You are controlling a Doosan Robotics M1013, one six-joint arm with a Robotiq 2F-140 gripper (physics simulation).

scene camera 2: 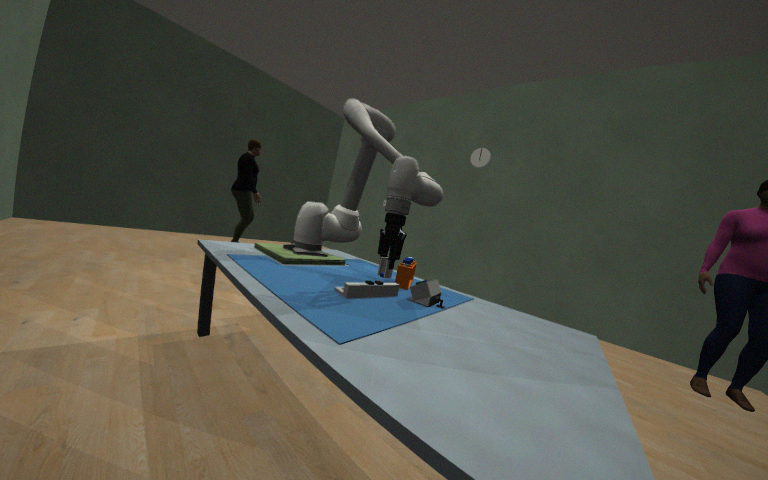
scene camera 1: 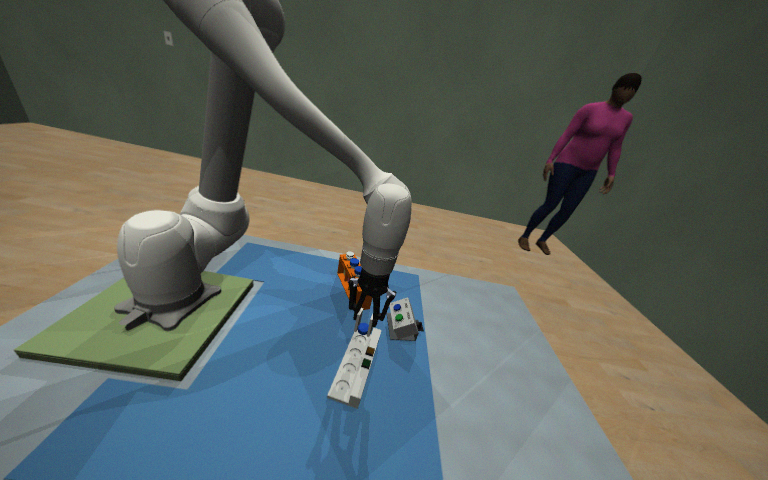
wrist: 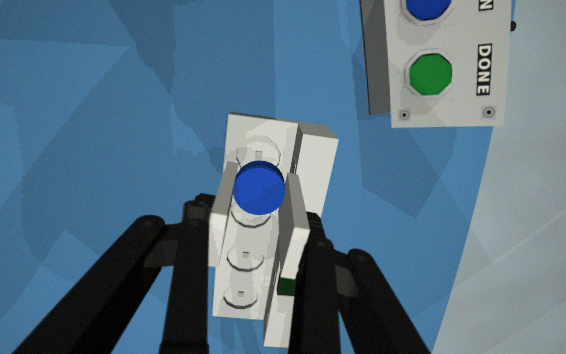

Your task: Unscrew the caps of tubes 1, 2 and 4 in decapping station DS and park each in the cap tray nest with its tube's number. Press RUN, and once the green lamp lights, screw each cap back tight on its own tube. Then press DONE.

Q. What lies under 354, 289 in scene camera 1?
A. The gripper.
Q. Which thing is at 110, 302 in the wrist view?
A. The gripper.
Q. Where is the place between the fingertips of the gripper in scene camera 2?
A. At 384, 276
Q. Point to a green DONE button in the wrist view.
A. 431, 74
